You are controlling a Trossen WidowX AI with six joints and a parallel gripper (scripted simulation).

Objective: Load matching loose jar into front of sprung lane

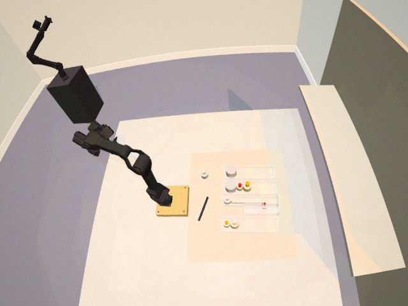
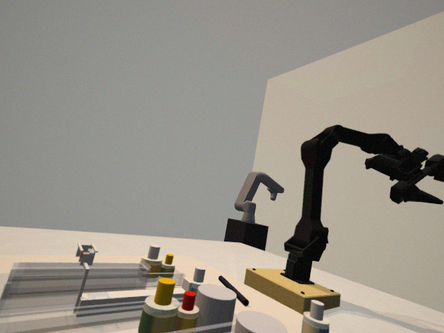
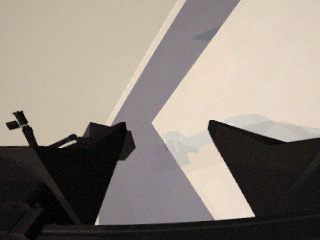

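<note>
Right now my gripper tip is 480 mm short of the black rod, 320 mm above it and 260 mm to the left of it. Also, from my gripper tip: pusher plate 710 mm ahead, 280 mm below, 230 mm to the right; then clear sprung lane 750 mm ahead, 310 mm below, 230 mm to the right.
</note>
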